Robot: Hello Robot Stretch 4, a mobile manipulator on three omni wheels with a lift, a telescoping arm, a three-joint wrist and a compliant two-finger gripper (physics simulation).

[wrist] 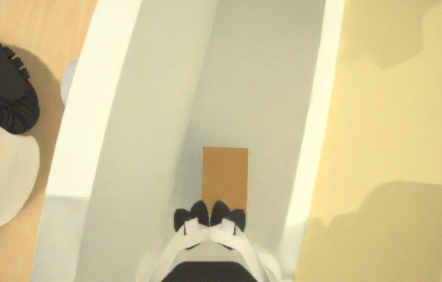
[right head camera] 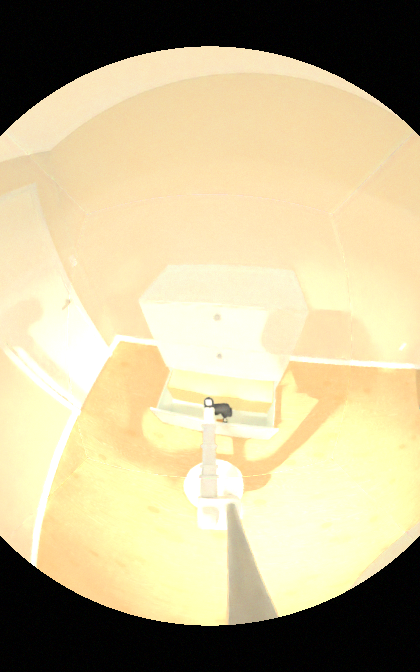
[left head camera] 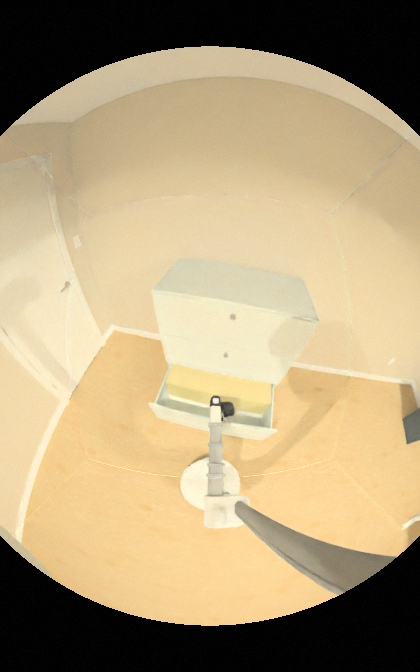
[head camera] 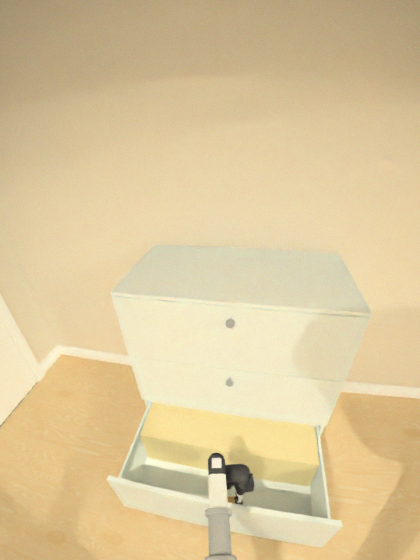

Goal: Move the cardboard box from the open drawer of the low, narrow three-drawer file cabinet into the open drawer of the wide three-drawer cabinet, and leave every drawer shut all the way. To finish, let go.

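Frame: origin at the robot's base, x ahead, y left, z up, level; metres.
Seen in the pictures: gripper, between the fingertips: (wrist: 209,216) (head camera: 238,502).
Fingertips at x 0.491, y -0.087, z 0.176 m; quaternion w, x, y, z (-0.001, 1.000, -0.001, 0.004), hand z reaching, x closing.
Observation:
A point is followed by its place in that frame.
The wide three-drawer cabinet (head camera: 240,275) {x 0.992, y -0.126, z 1.001 m} (left head camera: 235,285) (right head camera: 225,285) stands against the wall, its upper two drawers shut. Its bottom drawer (head camera: 280,525) {x 0.386, y -0.236, z 0.234 m} (left head camera: 250,432) (right head camera: 255,432) (wrist: 100,100) {x 0.448, y -0.009, z 0.334 m} is open. The brown cardboard box (head camera: 231,499) {x 0.529, y -0.062, z 0.084 m} (wrist: 225,175) {x 0.512, y -0.054, z 0.083 m} lies on that drawer's floor, between the front panel and a yellow block. My gripper (head camera: 239,499) {x 0.491, y -0.087, z 0.176 m} (wrist: 209,216) {x 0.491, y -0.087, z 0.176 m} points down above the drawer. Its fingertips are together, empty, and overlap the box's near end in the wrist view. The narrow file cabinet cannot be made out for certain.
The yellow block (head camera: 230,440) {x 0.710, y -0.069, z 0.278 m} (left head camera: 220,385) (right head camera: 220,389) (wrist: 380,130) {x 0.671, y -0.001, z 0.178 m} fills the rear of the open drawer. A white door (left head camera: 30,260) (right head camera: 35,280) is at the left. Part of a dark grey object (left head camera: 413,427) shows at the right edge of the left head view.

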